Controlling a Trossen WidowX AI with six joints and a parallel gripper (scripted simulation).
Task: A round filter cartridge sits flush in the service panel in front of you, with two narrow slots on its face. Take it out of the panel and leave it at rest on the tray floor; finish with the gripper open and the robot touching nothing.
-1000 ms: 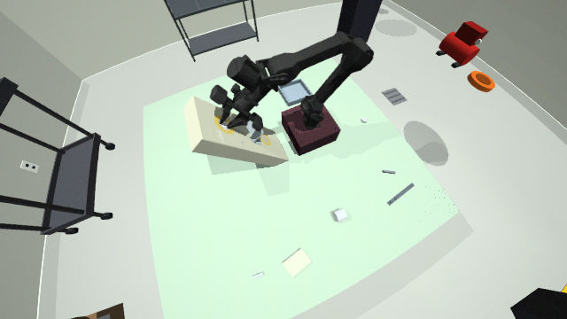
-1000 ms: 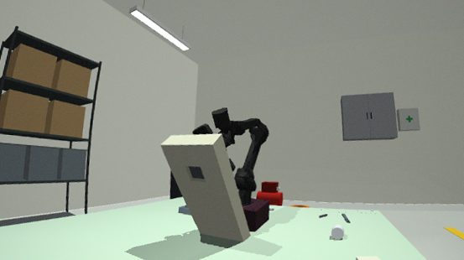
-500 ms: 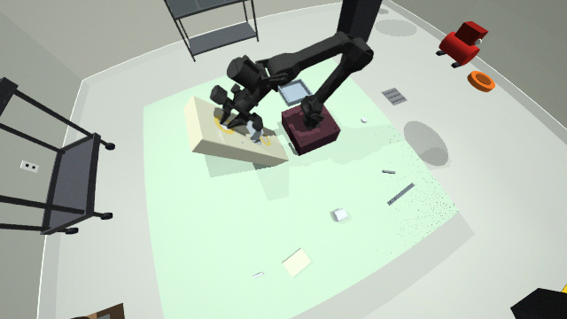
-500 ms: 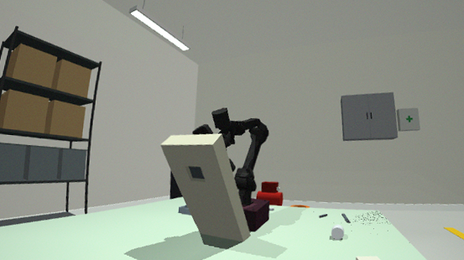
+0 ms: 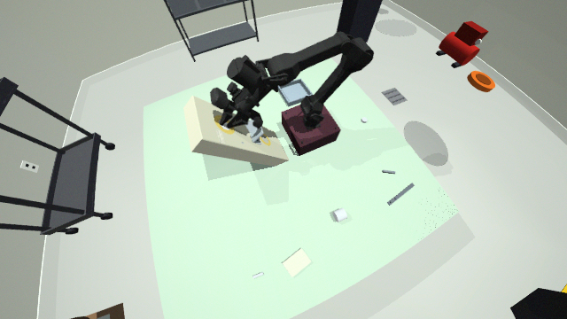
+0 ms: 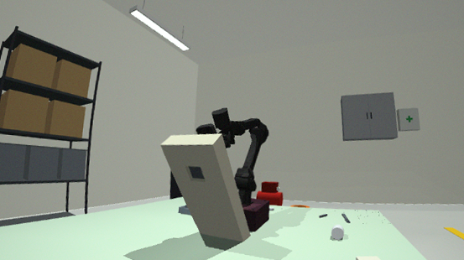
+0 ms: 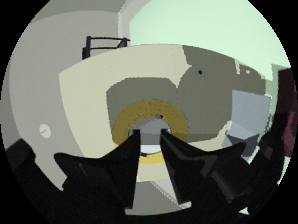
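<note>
Now: gripper tip 10 mm short of the round filter cartridge and 10 mm above it. Also, from my gripper tip: small white pin (480 mm to the left, 260 mm below, 30 mm ahead); blue-grey tray (360 mm behind, 340 mm to the right, 260 mm below); cream pad (470 mm to the left, 260 mm below, 120 mm behind).
</note>
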